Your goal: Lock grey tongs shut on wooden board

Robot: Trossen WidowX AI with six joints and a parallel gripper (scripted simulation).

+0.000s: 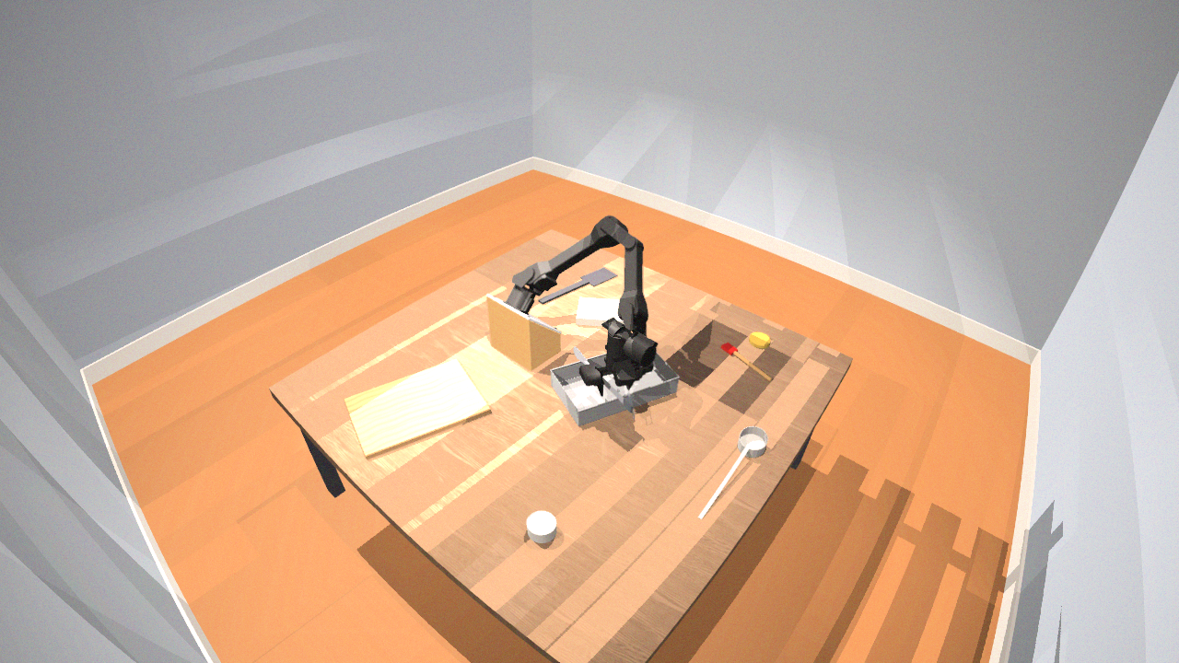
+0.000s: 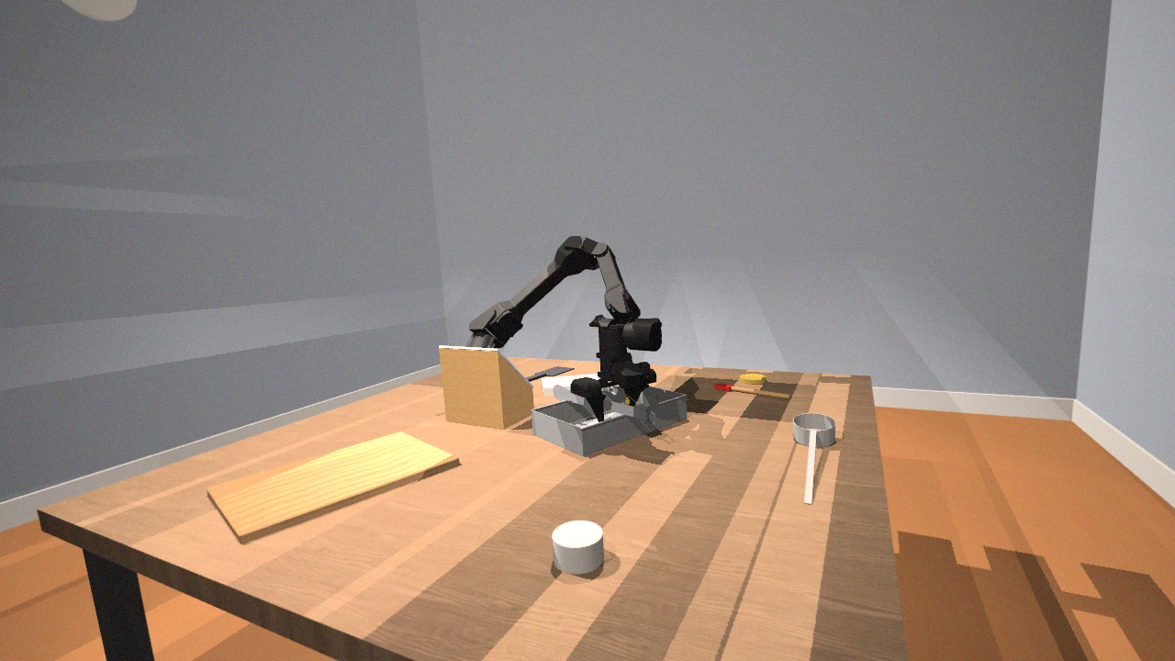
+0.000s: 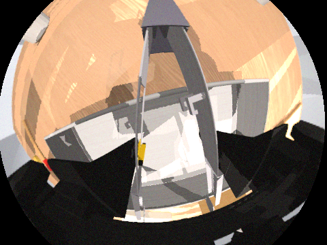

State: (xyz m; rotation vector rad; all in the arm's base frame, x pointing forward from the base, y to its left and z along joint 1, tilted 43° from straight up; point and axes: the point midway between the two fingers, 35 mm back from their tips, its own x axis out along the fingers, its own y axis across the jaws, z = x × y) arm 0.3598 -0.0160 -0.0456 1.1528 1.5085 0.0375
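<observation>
My gripper tip is now 2 cm past the grey roasting tin and 4 cm to the right of it. From my gripper tip the other things lie so: white block (21 cm behind, 33 cm to the left, 2 cm below); then red-tipped brush (24 cm ahead, 36 cm to the left, 2 cm below); then wooden board (44 cm behind, 32 cm to the right, 2 cm below).
</observation>
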